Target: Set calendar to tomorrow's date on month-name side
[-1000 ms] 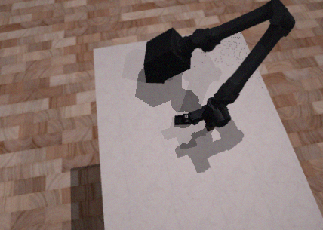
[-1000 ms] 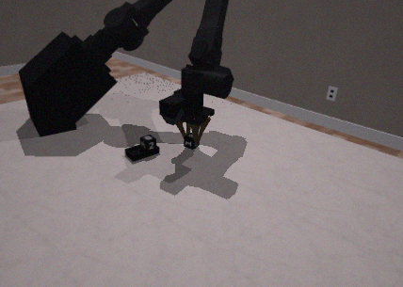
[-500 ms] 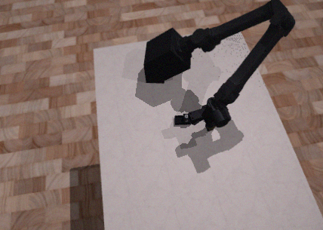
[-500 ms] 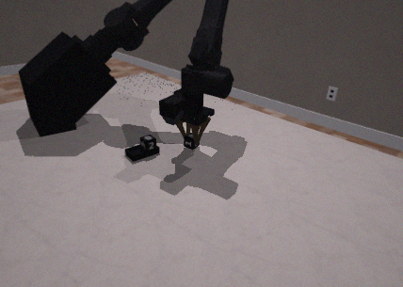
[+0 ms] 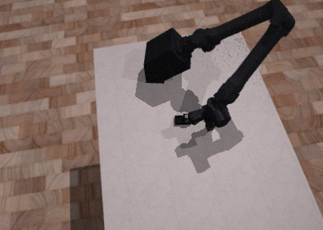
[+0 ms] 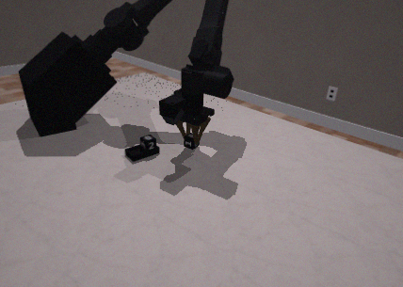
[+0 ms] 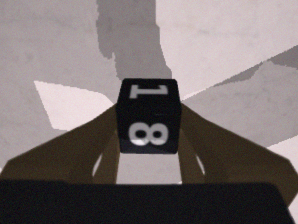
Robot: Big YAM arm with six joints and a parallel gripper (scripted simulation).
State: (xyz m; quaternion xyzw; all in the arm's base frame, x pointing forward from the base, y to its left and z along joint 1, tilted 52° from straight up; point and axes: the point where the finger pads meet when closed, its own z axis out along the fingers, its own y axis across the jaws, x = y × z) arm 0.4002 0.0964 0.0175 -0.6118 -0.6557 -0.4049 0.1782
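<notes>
My hand is right at the black digit cube. The rest, counted from my hand: black tray 12 cm to the right, 6 cm behind, 1 cm below.
</notes>
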